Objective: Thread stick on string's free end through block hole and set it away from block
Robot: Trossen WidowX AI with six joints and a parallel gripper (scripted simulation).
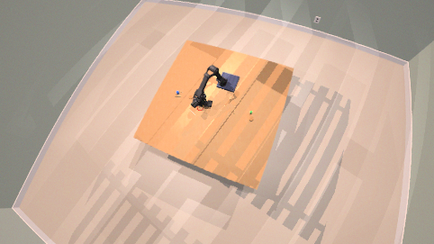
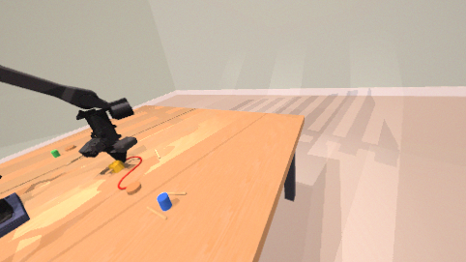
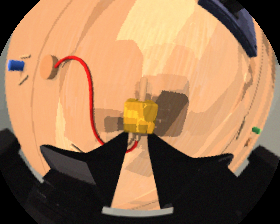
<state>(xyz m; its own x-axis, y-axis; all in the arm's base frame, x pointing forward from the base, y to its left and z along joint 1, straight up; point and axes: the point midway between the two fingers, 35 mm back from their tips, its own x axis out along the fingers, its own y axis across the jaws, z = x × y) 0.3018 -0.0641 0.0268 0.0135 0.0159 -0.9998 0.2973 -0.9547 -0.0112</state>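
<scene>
My gripper tip is 20 mm past the yellow wooden block and 10 mm to the left of it. The rest, counted from my gripper tip: blue cylinder 20 mm behind, 320 mm to the right; green piece 130 mm behind, 440 mm to the left; round wooden button 40 mm behind, 170 mm to the right, 10 mm below.
</scene>
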